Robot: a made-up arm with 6 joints. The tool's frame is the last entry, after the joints.
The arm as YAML. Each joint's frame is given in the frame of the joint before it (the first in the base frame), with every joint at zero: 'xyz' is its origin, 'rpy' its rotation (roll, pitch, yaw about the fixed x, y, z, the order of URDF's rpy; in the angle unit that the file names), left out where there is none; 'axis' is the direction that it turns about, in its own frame. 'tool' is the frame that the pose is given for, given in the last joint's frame.
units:
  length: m
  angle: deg
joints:
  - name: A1
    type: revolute
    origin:
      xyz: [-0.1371, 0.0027, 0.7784]
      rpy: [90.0, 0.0, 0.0]
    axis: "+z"
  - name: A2
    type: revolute
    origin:
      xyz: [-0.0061, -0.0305, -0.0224]
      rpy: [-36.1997, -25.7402, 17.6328]
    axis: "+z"
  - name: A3
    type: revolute
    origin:
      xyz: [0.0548, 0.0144, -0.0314]
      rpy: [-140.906, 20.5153, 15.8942]
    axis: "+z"
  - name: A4
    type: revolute
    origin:
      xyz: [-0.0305, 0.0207, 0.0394]
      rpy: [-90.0, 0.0, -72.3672]
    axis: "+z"
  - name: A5
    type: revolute
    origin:
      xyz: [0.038, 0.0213, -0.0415]
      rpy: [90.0, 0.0, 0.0]
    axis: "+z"
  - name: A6
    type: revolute
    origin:
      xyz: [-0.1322, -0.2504, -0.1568]
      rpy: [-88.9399, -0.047, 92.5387]
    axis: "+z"
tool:
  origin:
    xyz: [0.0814, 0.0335, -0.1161]
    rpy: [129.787, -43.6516, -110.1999]
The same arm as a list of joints. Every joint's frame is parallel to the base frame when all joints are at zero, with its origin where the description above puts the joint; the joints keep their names.
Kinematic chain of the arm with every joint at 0, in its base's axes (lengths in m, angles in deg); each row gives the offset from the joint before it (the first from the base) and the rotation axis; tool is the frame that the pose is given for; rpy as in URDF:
A1: xyz -0.1371 0.0027 0.7784 axis -y
A2: xyz -0.0061 0.0224 -0.0305 axis -0.512894 -0.726891 0.456694
A3: xyz 0.0631 0.0067 0.0128 axis +y
A4: xyz -0.0228 0.0394 -0.029 axis +x
A5: xyz -0.0415 -0.0213 0.038 axis +y
A6: xyz -0.2504 -0.1568 -0.1322 axis -0.044302 0.018501 -0.998847
tool: xyz 0.0865 -0.0356 0.1117 rpy -47.51 41.75 112.06

